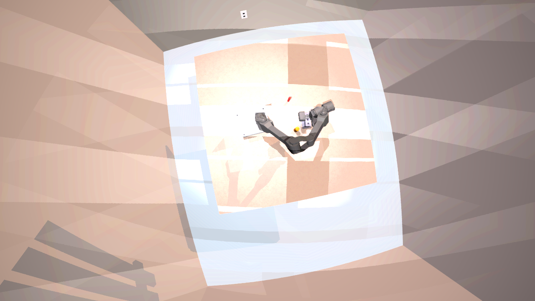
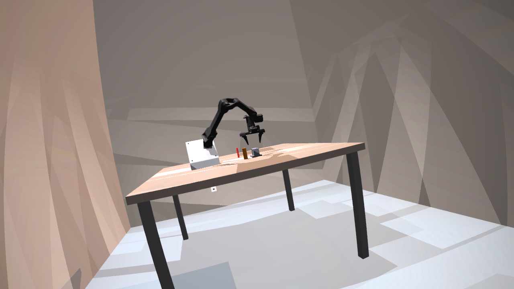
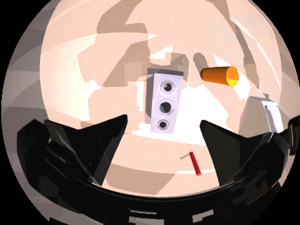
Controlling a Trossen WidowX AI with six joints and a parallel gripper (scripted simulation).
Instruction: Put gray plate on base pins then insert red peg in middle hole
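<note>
Right now the gray plate is 5 cm below my gripper tip. Also, from my gripper tip: pin base: 8 cm below; then yellow-orange object: 9 cm behind, 7 cm to the right, 5 cm below; then red peg: 12 cm behind, 16 cm to the left, 5 cm below.
</note>
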